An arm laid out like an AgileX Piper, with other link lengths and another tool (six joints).
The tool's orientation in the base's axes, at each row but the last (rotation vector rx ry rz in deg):
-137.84 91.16 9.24
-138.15 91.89 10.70
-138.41 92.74 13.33
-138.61 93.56 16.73
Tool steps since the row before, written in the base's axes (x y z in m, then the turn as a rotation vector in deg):
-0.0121 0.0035 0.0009 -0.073 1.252 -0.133
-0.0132 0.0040 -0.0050 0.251 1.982 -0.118
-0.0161 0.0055 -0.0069 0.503 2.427 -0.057
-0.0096 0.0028 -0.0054 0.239 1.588 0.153
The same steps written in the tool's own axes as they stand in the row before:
-0.0081 0.0097 -0.0005 -1.111 -0.378 0.461
-0.0075 0.0113 0.0055 -1.638 -0.948 0.650
-0.0092 0.0135 0.0082 -1.954 -1.350 0.711
-0.0045 0.0082 0.0064 -1.364 -0.811 0.287

